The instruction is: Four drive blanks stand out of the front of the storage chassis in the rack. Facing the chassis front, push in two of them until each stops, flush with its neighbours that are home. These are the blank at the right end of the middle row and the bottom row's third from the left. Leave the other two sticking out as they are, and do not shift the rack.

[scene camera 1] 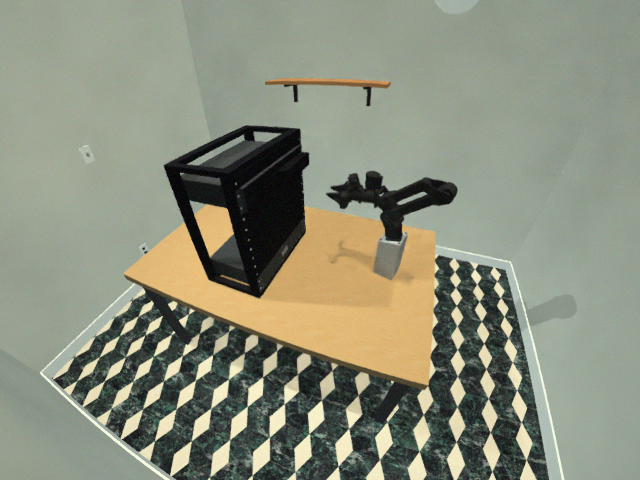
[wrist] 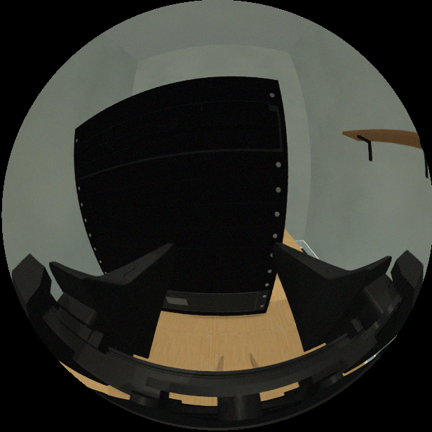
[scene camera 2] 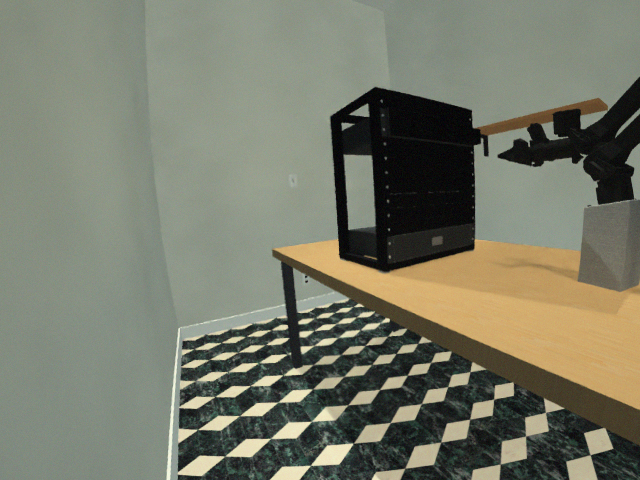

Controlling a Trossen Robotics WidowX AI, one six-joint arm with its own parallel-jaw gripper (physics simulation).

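Pixels of known places: gripper, fingertip midpoint: (scene camera 1: 328,190) (scene camera 2: 502,157); arm's base, origin of the base link: (scene camera 1: 394,236) (scene camera 2: 617,202).
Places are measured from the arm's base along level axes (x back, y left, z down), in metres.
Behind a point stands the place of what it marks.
The black rack (scene camera 1: 242,242) {x -0.477, y 0.392, z -0.112 m} (scene camera 2: 381,206) {x -0.472, y 0.392, z -0.009 m} (wrist: 278,201) stands upright on the table. The storage chassis appears to be the dark box (scene camera 1: 205,190) {x -0.619, y 0.369, z -0.283 m} (scene camera 2: 357,140) {x -0.624, y 0.370, z -0.250 m} in its upper part. Its front is nearly black; the separate drive blanks, their rows and how far each stands out cannot be told. A dark block (scene camera 1: 295,163) {x -0.434, y 0.050, z -0.281 m} (scene camera 2: 476,136) {x -0.436, y -0.052, z -0.252 m} juts out at the front's upper right; whether it is a blank is unclear. My gripper (scene camera 1: 330,191) {x -0.312, y -0.009, z -0.151 m} (scene camera 2: 499,155) {x -0.312, y -0.009, z -0.151 m} (wrist: 224,250) is open and empty, in front of the rack and apart from it, slightly below the jutting block's height in the second scene view.
A grey-fronted unit (scene camera 1: 284,251) {x -0.476, y 0.144, z 0.133 m} (scene camera 2: 418,246) {x -0.471, y 0.240, z 0.138 m} (wrist: 220,301) with a pale label fills the rack's bottom. The arm stands on a grey pedestal (scene camera 1: 390,255) {x 0.005, y 0.051, z 0.064 m} (scene camera 2: 610,248) {x 0.005, y 0.051, z 0.107 m} on the wooden table (scene camera 1: 351,320) {x -0.068, y 0.332, z 0.208 m} (scene camera 2: 465,304) {x -0.161, y 0.395, z 0.208 m} (wrist: 200,340). A wooden shelf (scene camera 1: 328,82) (scene camera 2: 542,117) (wrist: 387,135) is on the wall.
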